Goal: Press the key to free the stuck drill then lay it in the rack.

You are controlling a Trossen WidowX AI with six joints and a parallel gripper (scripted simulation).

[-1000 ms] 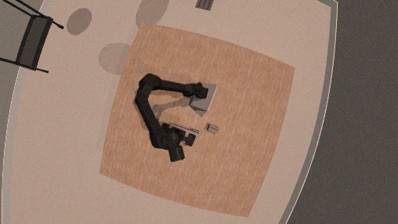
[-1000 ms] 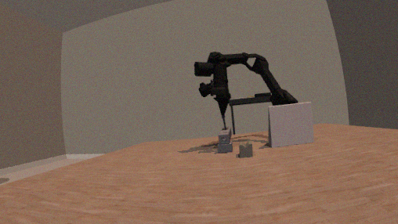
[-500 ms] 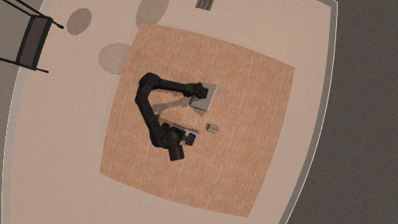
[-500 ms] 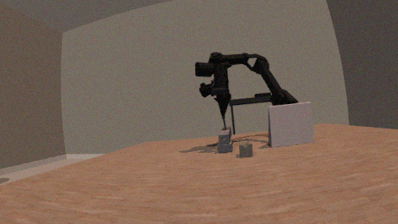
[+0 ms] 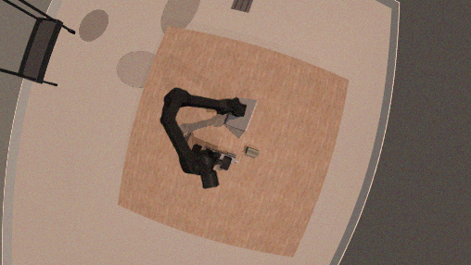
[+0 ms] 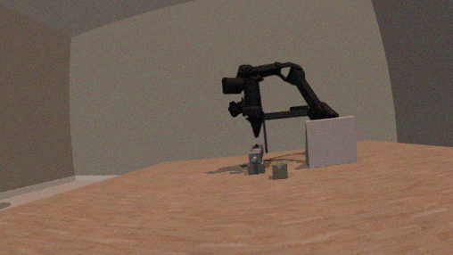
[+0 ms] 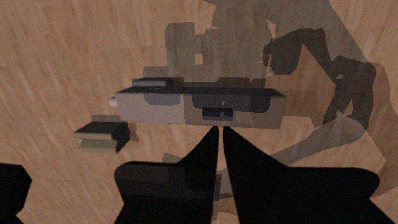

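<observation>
The drill lies 70 mm to the left of my gripper tip, 60 mm below it and 10 mm ahead of it. The rest, counted from my gripper tip: grey rack (200 mm to the left, 90 mm below, 50 mm behind).
</observation>
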